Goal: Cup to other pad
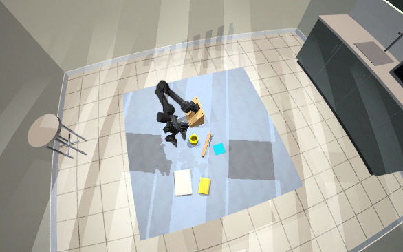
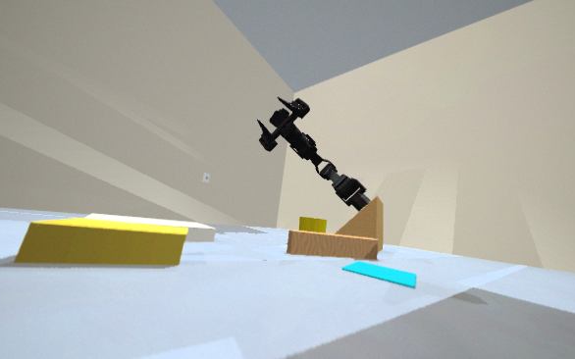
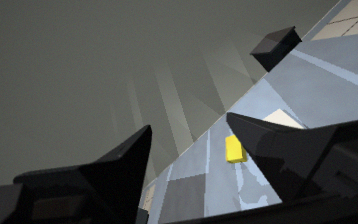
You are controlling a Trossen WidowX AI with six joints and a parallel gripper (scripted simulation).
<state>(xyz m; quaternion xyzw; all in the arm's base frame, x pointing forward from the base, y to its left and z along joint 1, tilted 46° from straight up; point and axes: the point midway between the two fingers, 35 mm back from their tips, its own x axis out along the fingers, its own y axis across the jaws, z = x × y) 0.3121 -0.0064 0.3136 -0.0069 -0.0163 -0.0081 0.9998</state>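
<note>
My gripper tip is 320 mm above the yellow cup, 120 mm to the right of it and 120 mm past it. Round my gripper tip: blue pad: 360 mm below, 120 mm to the left, 110 mm behind; then wooden bar: 350 mm below, 200 mm to the left, 40 mm behind; then pale block: 340 mm below, 160 mm ahead, 80 mm to the right.
</note>
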